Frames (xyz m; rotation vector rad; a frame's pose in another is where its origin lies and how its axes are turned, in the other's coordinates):
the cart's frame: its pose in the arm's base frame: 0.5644 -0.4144 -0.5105 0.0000 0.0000 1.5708
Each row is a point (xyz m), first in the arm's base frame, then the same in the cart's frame.
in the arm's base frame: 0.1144 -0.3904 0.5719
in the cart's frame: 0.0240 0.4500 1.0824
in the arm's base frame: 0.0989 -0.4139 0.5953
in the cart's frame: 0.0005 0.4655 1.1058
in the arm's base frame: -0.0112 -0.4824 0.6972
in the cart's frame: -0.0680 0.5756 1.2077
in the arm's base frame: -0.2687 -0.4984 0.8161
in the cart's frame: -0.0840 0.8331 1.3266
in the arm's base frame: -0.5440 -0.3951 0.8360
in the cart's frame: 0.0193 1.1084 1.3465
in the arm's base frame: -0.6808 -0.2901 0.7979
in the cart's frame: 0.1243 1.2452 1.3084
